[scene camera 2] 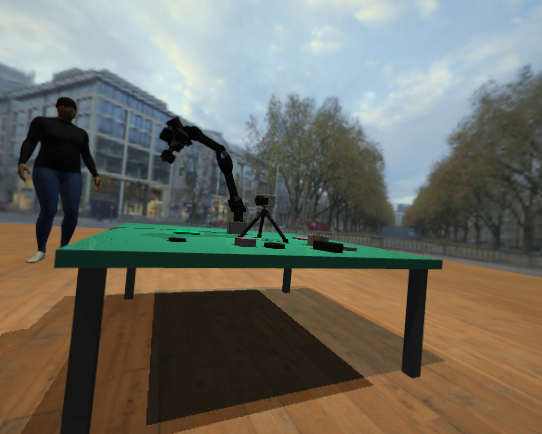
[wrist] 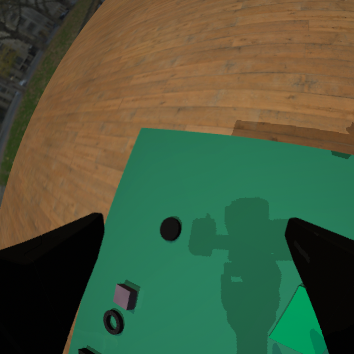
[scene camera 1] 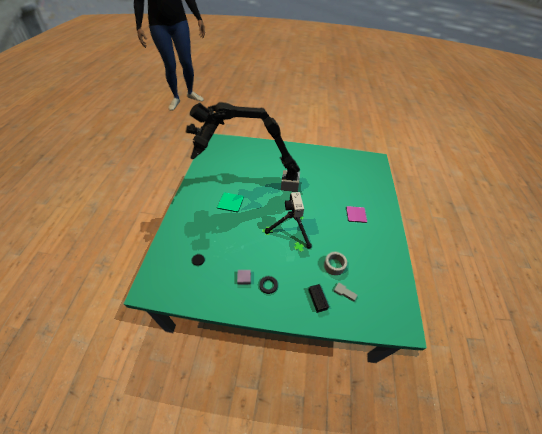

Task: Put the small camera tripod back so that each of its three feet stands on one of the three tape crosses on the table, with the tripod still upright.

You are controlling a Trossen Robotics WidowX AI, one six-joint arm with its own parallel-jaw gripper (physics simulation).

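Places are measured from the arm's base along level axes (x right, y ahead, z up), in metres.
Pixels of known places: gripper, between the fingertips: (scene camera 2: 166, 153) (wrist: 199, 226) (scene camera 1: 191, 159); arm's base, origin of its link: (scene camera 2: 238, 221) (scene camera 1: 291, 176).
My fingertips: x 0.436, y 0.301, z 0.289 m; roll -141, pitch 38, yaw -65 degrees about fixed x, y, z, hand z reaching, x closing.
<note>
For each thing: its top centre in the pictures, then the offset to it from my fingertips. "spot": a spot on its surface instead.
- small tripod, a spot on its surface: (scene camera 1: 303, 232) spot: dx -0.542, dy +0.082, dz -0.291 m
- yellow-green tape cross, a spot on its surface: (scene camera 1: 265, 230) spot: dx -0.353, dy +0.066, dz -0.347 m
- black disc, centre of its top: (wrist: 168, 228) (scene camera 1: 198, 259) dx -0.071, dy +0.292, dz -0.353 m
- mauve block, centre of its top: (wrist: 120, 296) (scene camera 2: 245, 238) (scene camera 1: 244, 275) dx -0.307, dy +0.341, dz -0.335 m
- black ring, centre of its top: (wrist: 110, 322) (scene camera 2: 274, 243) (scene camera 1: 268, 284) dx -0.421, dy +0.354, dz -0.348 m
- tape roll, centre of its top: (scene camera 1: 336, 260) (scene camera 2: 318, 235) dx -0.711, dy +0.197, dz -0.315 m
- black block, centre of its top: (scene camera 2: 328, 242) (scene camera 1: 319, 296) dx -0.645, dy +0.380, dz -0.328 m
- grey piece, centre of its top: (scene camera 1: 346, 291) dx -0.767, dy +0.328, dz -0.348 m
- green square, a spot on its surface: (scene camera 1: 230, 202) spot: dx -0.126, dy -0.090, dz -0.354 m
- magenta square, a spot on its surface: (scene camera 1: 356, 214) spot: dx -0.824, dy -0.146, dz -0.354 m
The small tripod (scene camera 1: 303, 232) (scene camera 2: 263, 214) has black legs, stands upright and bears a light grey camera (scene camera 1: 297, 205) (scene camera 2: 265, 200). In scene view 1 its left foot is at a yellow-green tape cross (scene camera 1: 265, 230). Its front right foot (scene camera 1: 309, 246) stands just right of another cross (scene camera 1: 299, 247), beside it. A bit of the third cross (scene camera 1: 302, 218) shows behind the tripod; the third foot is hidden there. My gripper (scene camera 1: 194, 156) (wrist: 199, 226) is open and empty, high above the table's left side, well away from the tripod.
On the green table (scene camera 1: 370, 315) (scene camera 2: 150, 259) (wrist: 150, 155) are a black disc (scene camera 1: 198, 259) (wrist: 170, 229), a mauve block (scene camera 1: 244, 277) (wrist: 125, 296), a black ring (scene camera 1: 262, 289), a tape roll (scene camera 1: 328, 270), a black block (scene camera 1: 318, 298), a grey piece (scene camera 1: 345, 292), a green square (scene camera 1: 230, 202) and a magenta square (scene camera 1: 356, 214).
</note>
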